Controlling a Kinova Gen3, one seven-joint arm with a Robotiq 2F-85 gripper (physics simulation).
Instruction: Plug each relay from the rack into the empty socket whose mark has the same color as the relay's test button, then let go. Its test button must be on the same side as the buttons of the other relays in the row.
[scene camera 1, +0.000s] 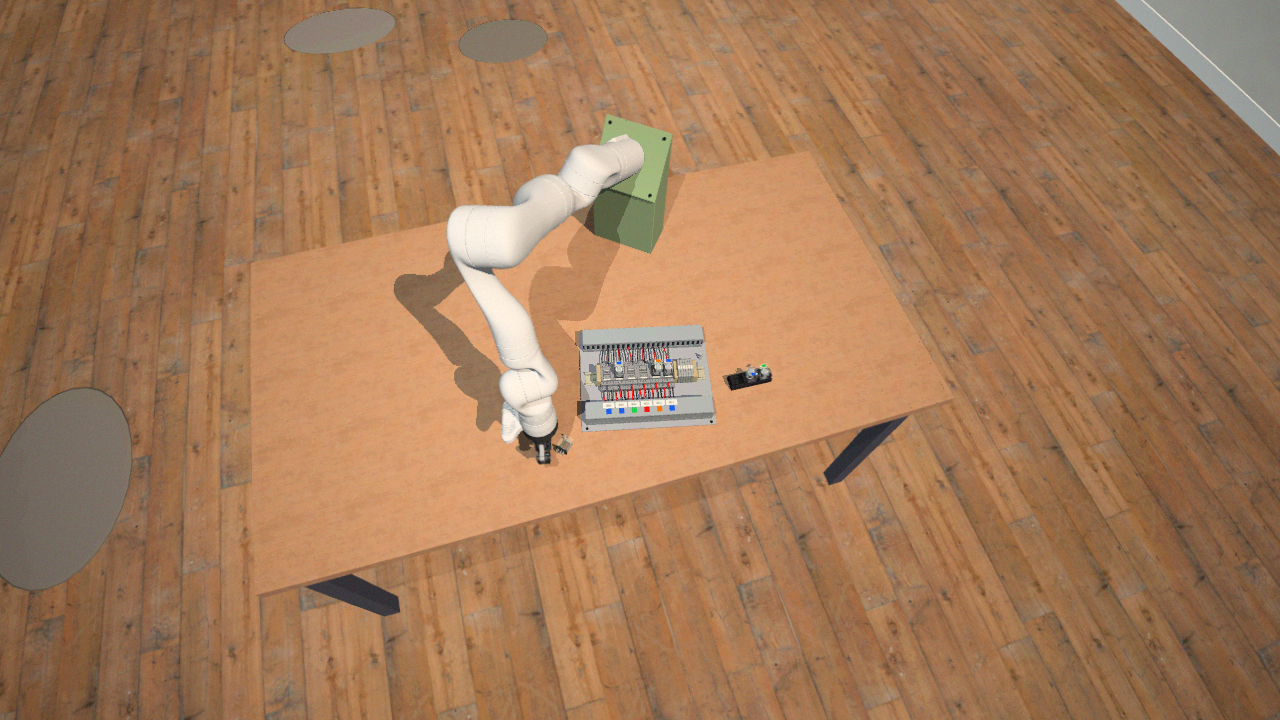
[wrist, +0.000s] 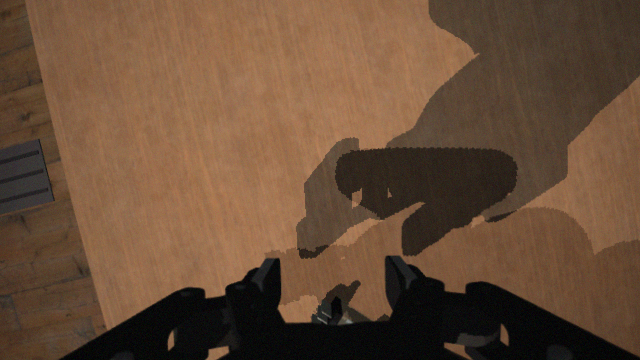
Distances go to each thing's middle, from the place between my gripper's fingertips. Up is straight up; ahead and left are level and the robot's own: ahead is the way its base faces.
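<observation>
Grey relay panel (scene camera 1: 588, 360): 30 cm left of my hand, 2 cm below, 1 cm ahead.
</observation>
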